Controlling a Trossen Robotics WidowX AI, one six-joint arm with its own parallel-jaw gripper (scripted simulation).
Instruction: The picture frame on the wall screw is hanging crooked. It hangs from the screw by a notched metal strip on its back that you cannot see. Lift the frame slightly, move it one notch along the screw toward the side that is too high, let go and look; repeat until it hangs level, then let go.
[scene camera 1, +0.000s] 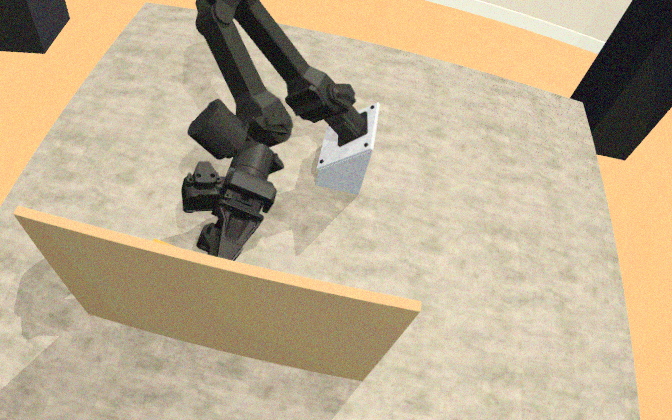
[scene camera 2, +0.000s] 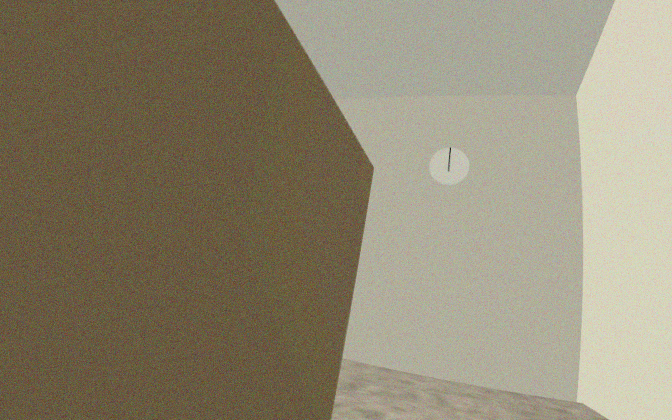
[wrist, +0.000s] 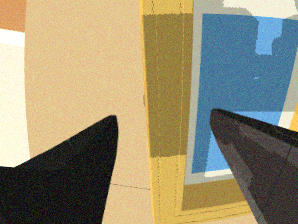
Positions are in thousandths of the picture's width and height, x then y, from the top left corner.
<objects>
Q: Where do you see a tan wall panel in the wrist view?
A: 267, 310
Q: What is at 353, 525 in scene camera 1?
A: My gripper.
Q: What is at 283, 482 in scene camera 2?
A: A tan wall panel.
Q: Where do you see a picture frame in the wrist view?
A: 646, 283
</objects>
